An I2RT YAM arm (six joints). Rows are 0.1 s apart.
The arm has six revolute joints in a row. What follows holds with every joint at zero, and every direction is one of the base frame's. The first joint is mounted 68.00 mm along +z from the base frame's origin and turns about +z. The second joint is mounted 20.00 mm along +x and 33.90 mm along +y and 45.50 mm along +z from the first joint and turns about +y. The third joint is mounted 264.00 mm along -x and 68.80 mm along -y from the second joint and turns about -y. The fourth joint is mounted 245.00 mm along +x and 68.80 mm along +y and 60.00 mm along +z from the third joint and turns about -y. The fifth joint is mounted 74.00 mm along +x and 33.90 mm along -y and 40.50 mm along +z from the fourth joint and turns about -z. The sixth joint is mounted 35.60 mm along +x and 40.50 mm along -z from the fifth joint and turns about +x. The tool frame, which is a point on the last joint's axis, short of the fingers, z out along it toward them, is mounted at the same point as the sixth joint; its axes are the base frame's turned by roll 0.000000, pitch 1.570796 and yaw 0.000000 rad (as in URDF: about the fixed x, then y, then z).
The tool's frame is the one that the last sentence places.
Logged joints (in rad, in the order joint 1, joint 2, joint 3, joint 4, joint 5, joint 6), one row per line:
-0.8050 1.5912 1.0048 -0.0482 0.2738 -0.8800
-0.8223 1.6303 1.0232 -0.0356 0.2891 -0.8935
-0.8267 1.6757 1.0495 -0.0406 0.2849 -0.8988
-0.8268 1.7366 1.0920 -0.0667 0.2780 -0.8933
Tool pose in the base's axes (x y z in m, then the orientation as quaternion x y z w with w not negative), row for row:
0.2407 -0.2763 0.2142 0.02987 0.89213 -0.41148 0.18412
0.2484 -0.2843 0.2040 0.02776 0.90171 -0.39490 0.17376
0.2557 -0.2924 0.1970 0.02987 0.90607 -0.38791 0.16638
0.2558 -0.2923 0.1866 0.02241 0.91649 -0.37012 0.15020
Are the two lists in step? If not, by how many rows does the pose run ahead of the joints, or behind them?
The pose runs 2 rows ahead of the joints: the pose in row i belongs to the joints in row i + 2.
